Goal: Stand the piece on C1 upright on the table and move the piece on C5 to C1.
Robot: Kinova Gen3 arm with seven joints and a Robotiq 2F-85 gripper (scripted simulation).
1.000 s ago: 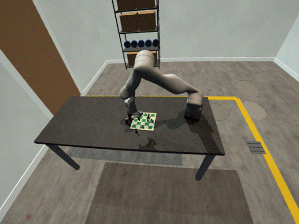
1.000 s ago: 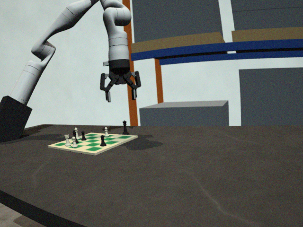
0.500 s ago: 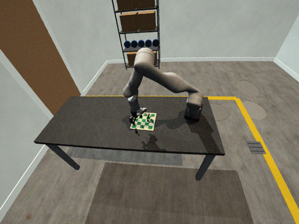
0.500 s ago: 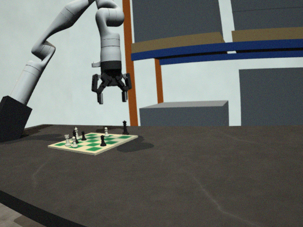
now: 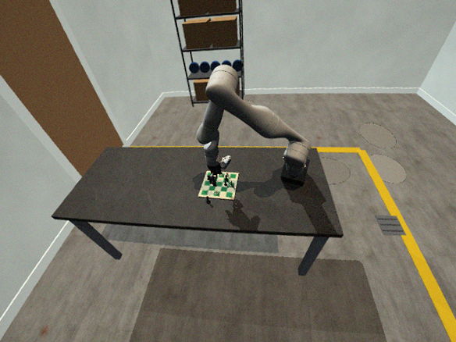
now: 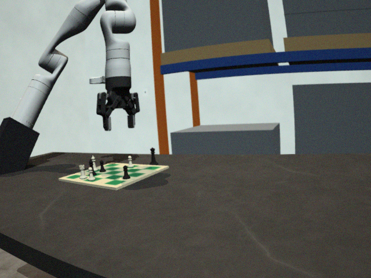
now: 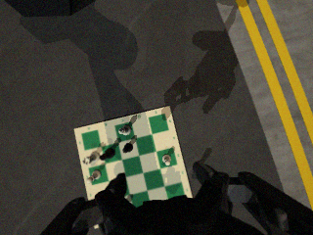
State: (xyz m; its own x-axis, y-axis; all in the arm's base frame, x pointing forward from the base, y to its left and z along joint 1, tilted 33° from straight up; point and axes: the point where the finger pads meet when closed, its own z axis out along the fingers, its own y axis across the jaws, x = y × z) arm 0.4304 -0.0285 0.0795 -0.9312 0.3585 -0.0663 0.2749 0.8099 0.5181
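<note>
Now: hand 9 cm above the white bishop, 7 cm past it and 5 cm to the left of it. Also, from my hand: green-and-cream chessboard (12 cm below, 6 cm to the right); white rook (13 cm to the right, 10 cm below, 5 cm behind); tall black piece (10 cm below, 7 cm to the left, 7 cm ahead).
</note>
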